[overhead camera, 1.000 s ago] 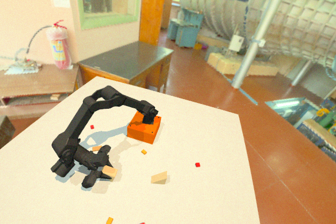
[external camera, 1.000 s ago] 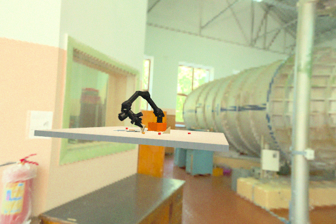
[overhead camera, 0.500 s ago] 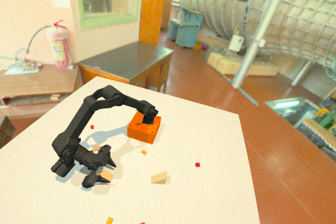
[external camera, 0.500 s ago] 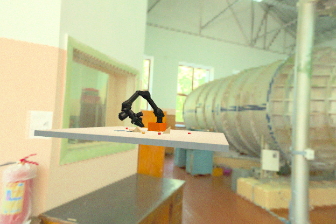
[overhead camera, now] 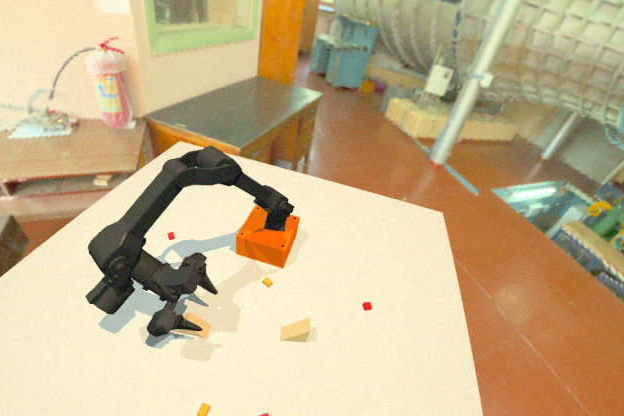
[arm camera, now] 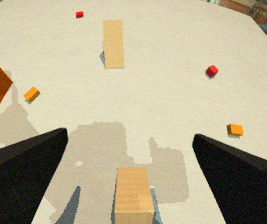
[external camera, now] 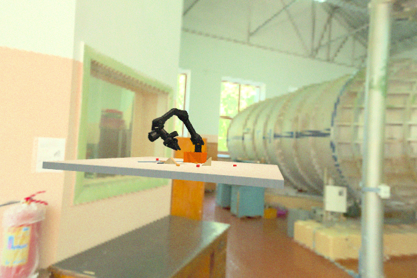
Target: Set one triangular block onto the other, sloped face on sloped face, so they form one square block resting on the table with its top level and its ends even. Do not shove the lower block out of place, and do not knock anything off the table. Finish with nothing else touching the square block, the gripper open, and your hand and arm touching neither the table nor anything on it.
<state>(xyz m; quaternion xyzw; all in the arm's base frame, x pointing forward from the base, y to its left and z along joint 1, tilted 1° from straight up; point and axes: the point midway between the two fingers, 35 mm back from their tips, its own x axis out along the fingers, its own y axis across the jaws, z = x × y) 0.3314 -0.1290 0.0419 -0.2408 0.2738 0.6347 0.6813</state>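
Now: gripper tip 5 cm to the left of the tan triangular block and 7 cm above it.
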